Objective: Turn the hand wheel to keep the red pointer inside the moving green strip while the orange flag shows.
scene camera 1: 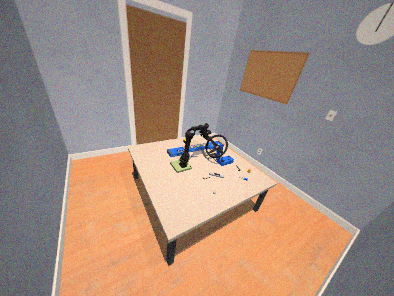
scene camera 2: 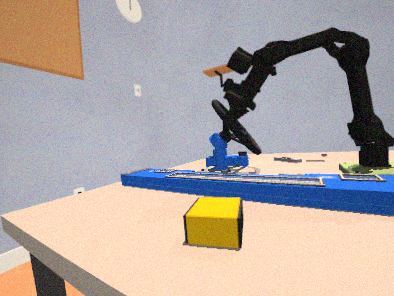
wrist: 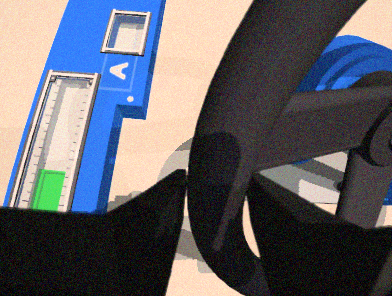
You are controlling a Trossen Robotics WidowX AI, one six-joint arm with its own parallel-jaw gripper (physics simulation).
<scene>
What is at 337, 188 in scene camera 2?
A long blue gauge rail.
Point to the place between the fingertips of the gripper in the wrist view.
216, 180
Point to a yellow block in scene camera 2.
At 212, 221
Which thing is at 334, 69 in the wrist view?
A blue mount.
</scene>
